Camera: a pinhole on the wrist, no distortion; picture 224 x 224 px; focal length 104.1 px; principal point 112.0 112.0 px. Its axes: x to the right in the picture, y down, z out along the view. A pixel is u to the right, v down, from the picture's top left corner.
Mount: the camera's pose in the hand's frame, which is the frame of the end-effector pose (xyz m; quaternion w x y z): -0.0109 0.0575 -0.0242 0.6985 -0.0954 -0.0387 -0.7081
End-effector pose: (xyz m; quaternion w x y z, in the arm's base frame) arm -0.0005 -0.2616 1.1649 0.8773 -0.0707 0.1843 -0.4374
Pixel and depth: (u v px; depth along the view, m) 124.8 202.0 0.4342
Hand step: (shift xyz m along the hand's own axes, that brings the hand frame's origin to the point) 0.3981 0.0788 0.3814
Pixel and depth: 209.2 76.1 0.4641
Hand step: -0.1354 -0.2773 0.5246
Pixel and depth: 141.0 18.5 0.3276
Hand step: -0.2782 0.0357 0.3368
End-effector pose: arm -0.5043 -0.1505 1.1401 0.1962 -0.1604 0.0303 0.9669
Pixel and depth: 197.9 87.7 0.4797
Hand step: -0.0860 -0.2386 0.5290
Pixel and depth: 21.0 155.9 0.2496
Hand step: 0.1155 0.3165 0.1706
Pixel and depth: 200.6 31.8 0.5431
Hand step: -0.3866 -0.2854 0.6277
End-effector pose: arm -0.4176 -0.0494 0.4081 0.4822 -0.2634 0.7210 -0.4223
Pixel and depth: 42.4 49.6 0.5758
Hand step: -0.3060 0.5511 0.4936
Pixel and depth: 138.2 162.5 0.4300
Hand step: 0.2312 0.0277 0.4008
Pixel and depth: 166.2 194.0 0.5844
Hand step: 0.4935 -0.1411 0.5693
